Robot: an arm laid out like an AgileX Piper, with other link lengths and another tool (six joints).
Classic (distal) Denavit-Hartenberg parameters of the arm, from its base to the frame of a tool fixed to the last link. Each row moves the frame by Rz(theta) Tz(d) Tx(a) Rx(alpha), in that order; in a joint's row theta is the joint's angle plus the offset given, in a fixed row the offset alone. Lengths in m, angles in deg.
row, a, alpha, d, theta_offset
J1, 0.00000, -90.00, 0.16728, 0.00
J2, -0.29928, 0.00, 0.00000, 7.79
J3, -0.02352, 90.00, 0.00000, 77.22
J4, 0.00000, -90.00, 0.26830, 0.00
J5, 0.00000, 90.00, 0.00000, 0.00
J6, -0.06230, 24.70, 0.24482, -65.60
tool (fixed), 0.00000, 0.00, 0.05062, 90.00
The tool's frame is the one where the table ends.
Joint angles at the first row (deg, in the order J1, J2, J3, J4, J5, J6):
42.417, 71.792, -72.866, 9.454, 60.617, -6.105
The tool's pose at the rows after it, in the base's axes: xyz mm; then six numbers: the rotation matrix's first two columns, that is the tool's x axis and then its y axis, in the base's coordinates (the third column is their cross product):
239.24, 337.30, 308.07, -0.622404, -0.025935, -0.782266, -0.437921, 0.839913, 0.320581
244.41, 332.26, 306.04, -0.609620, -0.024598, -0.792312, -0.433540, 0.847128, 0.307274
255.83, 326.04, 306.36, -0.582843, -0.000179, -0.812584, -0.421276, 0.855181, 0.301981
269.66, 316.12, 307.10, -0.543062, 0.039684, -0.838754, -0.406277, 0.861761, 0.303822
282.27, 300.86, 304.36, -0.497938, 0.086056, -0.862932, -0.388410, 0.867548, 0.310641
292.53, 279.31, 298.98, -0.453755, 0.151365, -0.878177, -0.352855, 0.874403, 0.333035
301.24, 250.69, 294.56, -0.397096, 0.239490, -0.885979, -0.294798, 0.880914, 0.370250
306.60, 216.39, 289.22, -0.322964, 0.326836, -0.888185, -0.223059, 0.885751, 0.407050
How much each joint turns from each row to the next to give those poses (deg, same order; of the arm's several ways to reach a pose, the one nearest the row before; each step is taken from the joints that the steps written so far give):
-0.050, -0.545, 0.299, -0.696, 1.012, 0.001
-0.434, -0.466, 0.817, -0.963, -0.788, 0.001
-1.118, -0.986, 1.856, -0.832, -2.746, -0.038
-2.068, -1.930, 3.460, -0.153, -4.480, -0.845
-3.161, -2.876, 5.271, 1.100, -5.584, -2.189
-4.324, -3.937, 6.825, 2.836, -6.076, -2.956
-5.300, -5.141, 7.835, 4.209, -6.315, -3.213
-5.711, -6.036, 8.166, 4.595, -5.795, -3.258

